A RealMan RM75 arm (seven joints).
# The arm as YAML. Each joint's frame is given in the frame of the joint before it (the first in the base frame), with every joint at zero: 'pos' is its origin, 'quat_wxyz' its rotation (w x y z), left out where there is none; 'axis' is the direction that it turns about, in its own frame. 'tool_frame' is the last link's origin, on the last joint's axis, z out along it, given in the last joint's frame.
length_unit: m
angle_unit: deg
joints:
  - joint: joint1
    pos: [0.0, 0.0, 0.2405]
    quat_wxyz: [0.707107, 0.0, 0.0, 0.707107]
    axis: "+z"
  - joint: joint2
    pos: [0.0, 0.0, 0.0]
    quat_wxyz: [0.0, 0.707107, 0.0, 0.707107]
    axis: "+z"
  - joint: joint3
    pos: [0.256, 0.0, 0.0]
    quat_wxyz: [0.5, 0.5, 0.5, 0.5]
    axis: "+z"
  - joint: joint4
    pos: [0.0, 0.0, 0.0]
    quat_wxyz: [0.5, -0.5, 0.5, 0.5]
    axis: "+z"
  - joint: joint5
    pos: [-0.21, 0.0, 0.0]
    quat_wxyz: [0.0, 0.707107, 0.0, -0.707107]
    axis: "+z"
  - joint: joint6
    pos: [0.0, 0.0, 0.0]
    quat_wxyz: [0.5, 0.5, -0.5, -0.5]
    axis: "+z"
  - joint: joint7
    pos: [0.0, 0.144, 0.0]
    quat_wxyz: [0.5, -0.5, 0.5, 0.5]
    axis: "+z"
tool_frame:
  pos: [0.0, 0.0, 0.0]
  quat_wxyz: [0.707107, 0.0, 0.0, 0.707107]
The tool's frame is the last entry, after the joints.
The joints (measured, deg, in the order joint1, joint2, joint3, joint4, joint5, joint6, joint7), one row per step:
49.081, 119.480, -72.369, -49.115, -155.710, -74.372, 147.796
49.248, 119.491, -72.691, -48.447, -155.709, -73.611, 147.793
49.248, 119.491, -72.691, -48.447, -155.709, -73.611, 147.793
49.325, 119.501, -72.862, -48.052, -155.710, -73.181, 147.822
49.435, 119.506, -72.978, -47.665, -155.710, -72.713, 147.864
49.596, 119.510, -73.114, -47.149, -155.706, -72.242, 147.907
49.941, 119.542, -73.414, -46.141, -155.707, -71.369, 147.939
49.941, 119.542, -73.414, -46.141, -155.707, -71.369, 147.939
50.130, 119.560, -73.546, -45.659, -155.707, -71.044, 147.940
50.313, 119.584, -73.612, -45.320, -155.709, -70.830, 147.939
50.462, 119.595, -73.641, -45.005, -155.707, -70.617, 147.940
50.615, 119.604, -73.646, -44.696, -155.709, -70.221, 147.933
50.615, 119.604, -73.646, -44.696, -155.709, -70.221, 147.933
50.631, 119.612, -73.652, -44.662, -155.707, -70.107, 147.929
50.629, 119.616, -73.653, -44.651, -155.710, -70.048, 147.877
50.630, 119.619, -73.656, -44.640, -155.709, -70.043, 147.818
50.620, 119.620, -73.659, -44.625, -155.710, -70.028, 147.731
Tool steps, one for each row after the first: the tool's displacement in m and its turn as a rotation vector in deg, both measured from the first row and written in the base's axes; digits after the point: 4 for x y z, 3 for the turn. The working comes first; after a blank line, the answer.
Tool pose at each row, in the base's axes (x y z in m, rotation vector in deg; the steps are taken from these numbers as rounded here):
0.1971, 0.4071, -0.0322, -141.233, 59.368, -31.170
0.1979, 0.4077, -0.0340, -141.128, 59.063, -31.292
0.1979, 0.4077, -0.0340, -141.128, 59.063, -31.292
0.1986, 0.4080, -0.0351, -141.042, 58.975, -31.361
0.1990, 0.4085, -0.0360, -140.918, 58.878, -31.323
0.1995, 0.4089, -0.0372, -140.826, 58.824, -31.385
0.2003, 0.4096, -0.0398, -140.739, 58.614, -31.596
0.2003, 0.4096, -0.0398, -140.739, 58.614, -31.596
0.2005, 0.4098, -0.0410, -140.753, 58.531, -31.764
0.2003, 0.4100, -0.0419, -140.789, 58.441, -31.854
0.2003, 0.4103, -0.0426, -140.787, 58.406, -31.898
0.2002, 0.4110, -0.0432, -140.701, 58.259, -31.759
0.2002, 0.4110, -0.0432, -140.701, 58.259, -31.759
0.2001, 0.4112, -0.0433, -140.673, 58.196, -31.683
0.2001, 0.4113, -0.0433, -140.683, 58.110, -31.661
0.2001, 0.4113, -0.0434, -140.724, 58.046, -31.685
0.2003, 0.4113, -0.0434, -140.771, 57.959, -31.720

0.0008, 0.0006, -0.0018, 0.084, -0.197, 0.179
0.0008, 0.0006, -0.0018, 0.084, -0.197, 0.179
0.0015, 0.0009, -0.0029, 0.140, -0.298, 0.219
0.0019, 0.0014, -0.0038, 0.275, -0.356, 0.279
0.0024, 0.0018, -0.0050, 0.335, -0.446, 0.296
0.0032, 0.0025, -0.0076, 0.350, -0.661, 0.395
0.0032, 0.0025, -0.0076, 0.350, -0.661, 0.395
0.0034, 0.0027, -0.0088, 0.280, -0.773, 0.424
0.0032, 0.0029, -0.0097, 0.225, -0.833, 0.474
0.0032, 0.0032, -0.0104, 0.213, -0.868, 0.491
0.0031, 0.0039, -0.0110, 0.366, -0.866, 0.609
0.0031, 0.0039, -0.0110, 0.366, -0.866, 0.609
0.0030, 0.0041, -0.0111, 0.431, -0.852, 0.664
0.0030, 0.0042, -0.0111, 0.445, -0.858, 0.730
0.0030, 0.0042, -0.0112, 0.409, -0.871, 0.775
0.0032, 0.0042, -0.0112, 0.367, -0.894, 0.835

